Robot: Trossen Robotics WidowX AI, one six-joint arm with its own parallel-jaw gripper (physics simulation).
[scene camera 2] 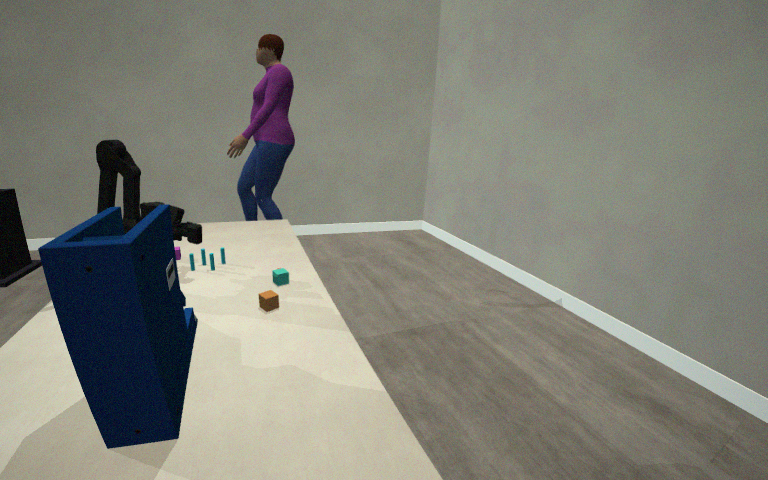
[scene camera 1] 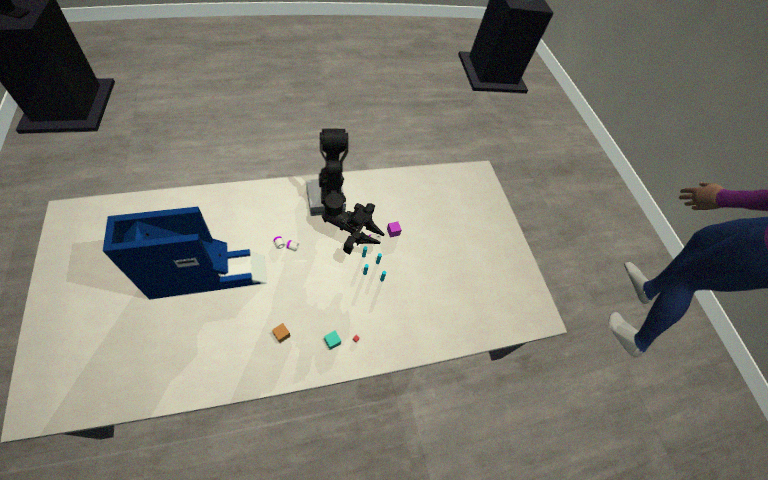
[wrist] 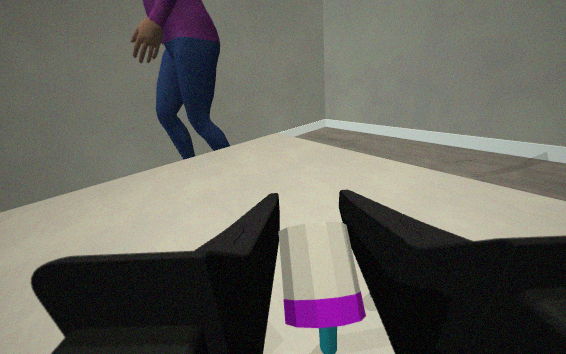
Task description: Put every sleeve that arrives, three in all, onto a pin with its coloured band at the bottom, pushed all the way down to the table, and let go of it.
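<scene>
My gripper (scene camera 1: 381,238) (wrist: 308,200) is shut on a white sleeve (scene camera 1: 373,236) (wrist: 320,262). The sleeve is roughly upright above the table, its magenta band (wrist: 325,310) at the bottom. In the wrist view, part of a teal pin (wrist: 328,341) shows below the band; whether it is in line with the bore is hidden. Several teal pins, such as a back one (scene camera 1: 364,251) and a front one (scene camera 1: 383,276) (scene camera 2: 223,255), stand bare beside the gripper. Two more white sleeves with magenta bands, a left one (scene camera 1: 279,243) and a right one (scene camera 1: 293,245), lie on the table.
A blue dispenser (scene camera 1: 164,271) (scene camera 2: 113,339) with a short chute stands at the left. A magenta cube (scene camera 1: 394,229) is right of the gripper. An orange cube (scene camera 1: 281,332) (scene camera 2: 269,301), a teal cube (scene camera 1: 332,339) (scene camera 2: 280,276) and a small red cube (scene camera 1: 356,338) lie toward the front. A person (scene camera 2: 274,107) stands beyond the table.
</scene>
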